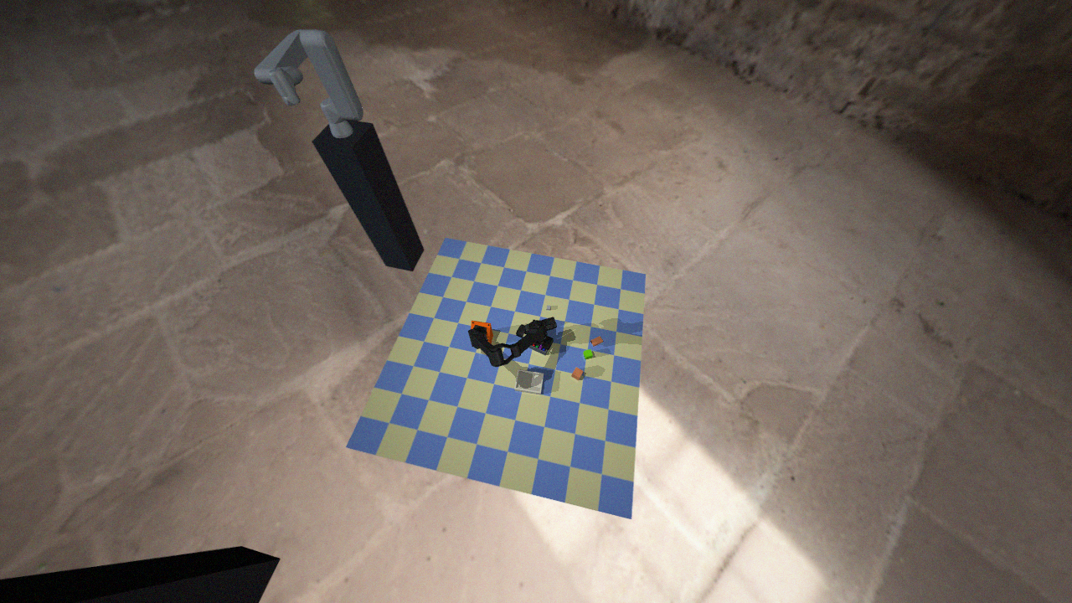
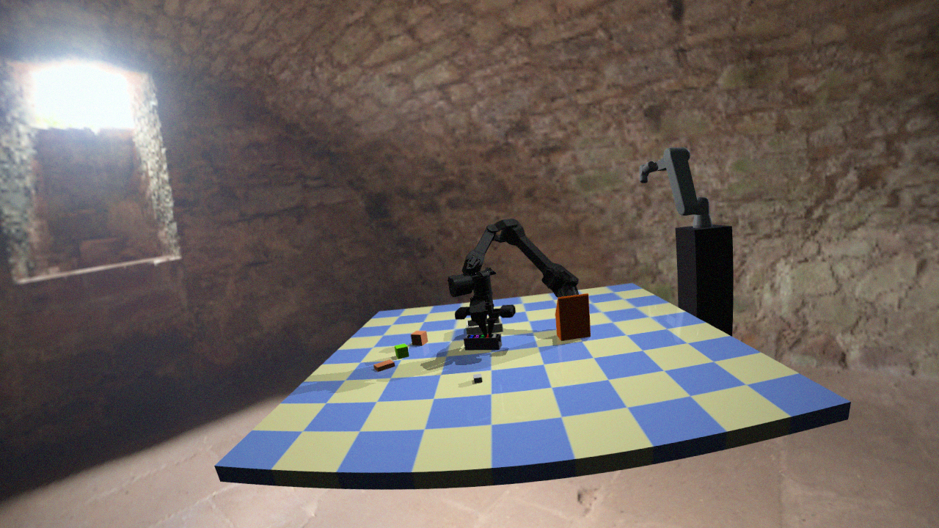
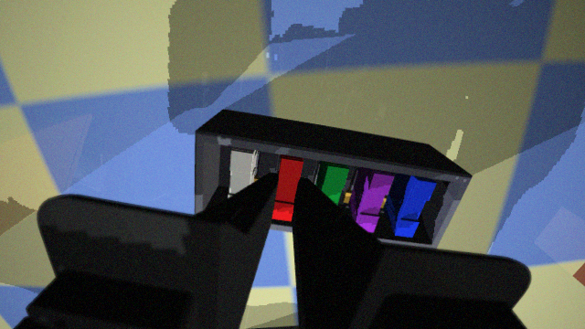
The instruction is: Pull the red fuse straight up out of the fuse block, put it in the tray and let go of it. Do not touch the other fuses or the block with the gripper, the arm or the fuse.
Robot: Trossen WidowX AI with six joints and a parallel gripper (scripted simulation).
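My gripper tip is 200 mm to the left of the cream tray, 30 mm above it and 20 mm short of it. From my gripper tip the other things lie so: red fuse (10 mm below); then brown cube (250 mm ahead, 110 mm to the right, 10 mm below); then green cube (290 mm ahead, 20 mm below, 10 mm to the left).
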